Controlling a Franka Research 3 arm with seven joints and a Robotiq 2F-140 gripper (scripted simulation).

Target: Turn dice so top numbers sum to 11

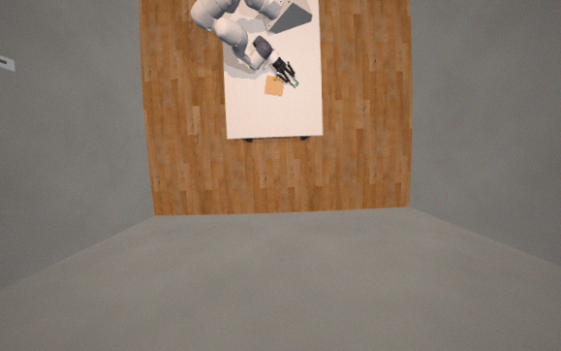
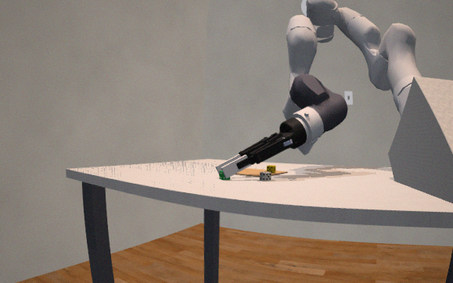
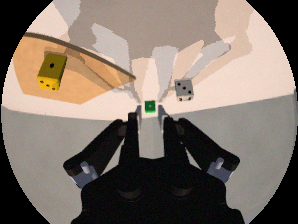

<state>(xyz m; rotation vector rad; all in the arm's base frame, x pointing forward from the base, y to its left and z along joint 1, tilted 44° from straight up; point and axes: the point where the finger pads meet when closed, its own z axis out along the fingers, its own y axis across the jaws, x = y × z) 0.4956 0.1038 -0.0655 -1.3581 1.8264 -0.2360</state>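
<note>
Right now my hand is 2 cm to the right of the green die, 2 cm above it and 1 cm short of it. Round my hand: yellow die 15 cm to the right, 4 cm behind, 2 cm below; white die 7 cm behind, 2 cm to the right, 2 cm below; tan mat 15 cm to the right, 3 cm below, 1 cm ahead.
</note>
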